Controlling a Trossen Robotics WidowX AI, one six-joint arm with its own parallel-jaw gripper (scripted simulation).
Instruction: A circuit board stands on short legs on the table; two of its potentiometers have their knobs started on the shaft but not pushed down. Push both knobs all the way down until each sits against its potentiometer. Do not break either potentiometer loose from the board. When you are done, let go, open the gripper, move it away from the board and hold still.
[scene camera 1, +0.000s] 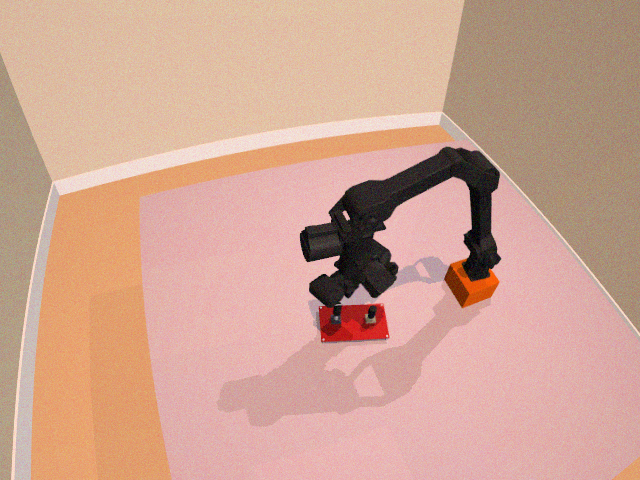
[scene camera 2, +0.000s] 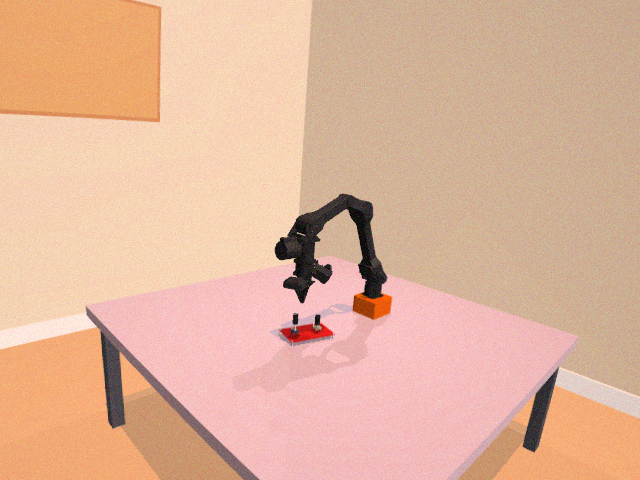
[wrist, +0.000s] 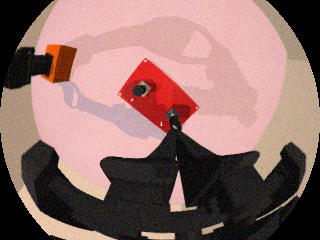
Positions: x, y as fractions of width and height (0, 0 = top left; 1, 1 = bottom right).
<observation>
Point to the gripper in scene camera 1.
0.54, 0.62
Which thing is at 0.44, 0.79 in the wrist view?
The gripper.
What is the gripper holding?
Nothing.
</observation>
